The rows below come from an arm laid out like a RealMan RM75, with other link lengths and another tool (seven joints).
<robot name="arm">
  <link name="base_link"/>
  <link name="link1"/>
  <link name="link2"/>
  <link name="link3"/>
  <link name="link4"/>
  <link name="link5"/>
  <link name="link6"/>
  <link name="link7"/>
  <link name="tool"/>
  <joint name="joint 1" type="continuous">
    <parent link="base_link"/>
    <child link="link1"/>
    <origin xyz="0 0 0.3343"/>
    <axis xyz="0 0 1"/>
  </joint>
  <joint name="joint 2" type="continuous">
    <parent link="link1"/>
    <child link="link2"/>
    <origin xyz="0 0 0" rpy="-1.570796 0 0"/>
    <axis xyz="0 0 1"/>
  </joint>
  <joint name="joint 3" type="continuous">
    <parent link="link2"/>
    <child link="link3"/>
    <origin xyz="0 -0.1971 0" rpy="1.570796 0 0"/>
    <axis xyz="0 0 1"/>
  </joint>
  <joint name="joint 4" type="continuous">
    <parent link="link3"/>
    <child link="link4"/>
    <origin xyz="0 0 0" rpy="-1.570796 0 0"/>
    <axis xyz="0 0 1"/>
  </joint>
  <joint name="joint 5" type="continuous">
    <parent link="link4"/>
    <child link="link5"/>
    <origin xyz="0 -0.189 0" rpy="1.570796 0 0"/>
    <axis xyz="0 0 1"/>
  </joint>
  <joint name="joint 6" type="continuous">
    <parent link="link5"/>
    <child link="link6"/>
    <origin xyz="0 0 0" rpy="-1.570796 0 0"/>
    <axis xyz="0 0 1"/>
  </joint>
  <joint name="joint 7" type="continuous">
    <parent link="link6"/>
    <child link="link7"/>
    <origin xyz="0 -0.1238 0" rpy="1.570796 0 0"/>
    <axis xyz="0 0 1"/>
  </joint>
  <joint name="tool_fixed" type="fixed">
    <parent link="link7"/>
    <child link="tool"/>
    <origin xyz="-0.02 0.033 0.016" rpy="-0.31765 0 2.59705"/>
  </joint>
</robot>
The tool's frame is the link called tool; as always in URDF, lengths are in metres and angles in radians. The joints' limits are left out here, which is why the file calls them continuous.
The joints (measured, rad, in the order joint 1, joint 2, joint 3, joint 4, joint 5, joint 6, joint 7), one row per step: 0.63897 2.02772 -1.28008 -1.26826 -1.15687 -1.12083 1.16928; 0.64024 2.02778 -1.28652 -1.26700 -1.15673 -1.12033 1.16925; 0.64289 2.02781 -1.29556 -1.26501 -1.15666 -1.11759 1.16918; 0.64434 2.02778 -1.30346 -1.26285 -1.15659 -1.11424 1.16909; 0.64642 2.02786 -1.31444 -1.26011 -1.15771 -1.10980 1.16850; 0.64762 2.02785 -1.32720 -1.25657 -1.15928 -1.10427 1.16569; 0.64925 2.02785 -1.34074 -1.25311 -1.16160 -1.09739 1.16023; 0.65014 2.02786 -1.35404 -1.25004 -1.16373 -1.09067 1.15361; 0.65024 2.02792 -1.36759 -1.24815 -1.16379 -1.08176 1.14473; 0.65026 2.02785 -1.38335 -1.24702 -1.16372 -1.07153 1.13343; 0.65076 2.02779 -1.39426 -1.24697 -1.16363 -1.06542 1.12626; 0.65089 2.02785 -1.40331 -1.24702 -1.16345 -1.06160 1.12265; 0.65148 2.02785 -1.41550 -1.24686 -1.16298 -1.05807 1.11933; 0.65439 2.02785 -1.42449 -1.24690 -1.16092 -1.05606 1.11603; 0.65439 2.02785 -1.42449 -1.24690 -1.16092 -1.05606 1.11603; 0.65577 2.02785 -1.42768 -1.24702 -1.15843 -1.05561 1.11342; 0.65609 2.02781 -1.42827 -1.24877 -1.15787 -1.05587 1.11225
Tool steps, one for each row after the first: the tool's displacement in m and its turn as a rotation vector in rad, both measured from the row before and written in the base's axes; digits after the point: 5 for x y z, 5 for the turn. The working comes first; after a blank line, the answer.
Tool pose at each row, in the base's axes (x y z in m, rotation vector in rad; the steps are taken from these numbers as rounded here): -0.02544 0.29449 0.19270 0.90688 -1.73106 -1.27322; -0.02597 0.29393 0.19115 0.90848 -1.73427 -1.26579; -0.02694 0.29343 0.18899 0.91045 -1.73864 -1.25713; -0.02746 0.29319 0.18711 0.91079 -1.74345 -1.25124; -0.02813 0.29280 0.18433 0.91309 -1.75045 -1.24297; -0.02839 0.29247 0.18098 0.91705 -1.75887 -1.23547; -0.02869 0.29221 0.17733 0.92471 -1.76662 -1.22938; -0.02879 0.29189 0.17374 0.93338 -1.77363 -1.22422; -0.02898 0.29164 0.17044 0.94241 -1.77793 -1.22239; -0.02929 0.29120 0.16670 0.95505 -1.78147 -1.22046; -0.02975 0.29063 0.16418 0.96455 -1.78308 -1.21738; -0.03011 0.28994 0.16215 0.97008 -1.78542 -1.21262; -0.03067 0.28877 0.15944 0.97652 -1.78894 -1.20357; -0.03192 0.28768 0.15761 0.98296 -1.78809 -1.19496; -0.03192 0.28768 0.15761 0.98296 -1.78809 -1.19496; -0.03259 0.28718 0.15712 0.98566 -1.78560 -1.19191; -0.03301 0.28685 0.15720 0.98847 -1.78305 -1.19107

-0.00053 -0.00056 -0.00155 -0.00505 -0.00319 0.00265; -0.00097 -0.00050 -0.00216 -0.00595 -0.00424 0.00277; -0.00052 -0.00024 -0.00188 -0.00481 -0.00358 0.00045; -0.00067 -0.00039 -0.00278 -0.00602 -0.00630 0.00120; -0.00026 -0.00033 -0.00335 -0.00504 -0.00828 0.00065; -0.00030 -0.00026 -0.00365 -0.00239 -0.00999 0.00178; -0.00010 -0.00032 -0.00359 -0.00118 -0.01006 0.00211; -0.00019 -0.00025 -0.00330 0.00175 -0.00834 0.00211; -0.00031 -0.00044 -0.00374 0.00331 -0.00994 0.00401; -0.00046 -0.00057 -0.00252 0.00153 -0.00678 0.00437; -0.00036 -0.00069 -0.00203 -0.00138 -0.00500 0.00317; -0.00056 -0.00117 -0.00271 -0.00415 -0.00648 0.00490; -0.00125 -0.00109 -0.00183 -0.00318 -0.00345 0.00717; 0.00000 0.00000 0.00000 0.00000 0.00000 0.00000; -0.00067 -0.00050 -0.00049 -0.00063 0.00005 0.00395; -0.00042 -0.00033 0.00008 0.00096 0.00010 0.00298
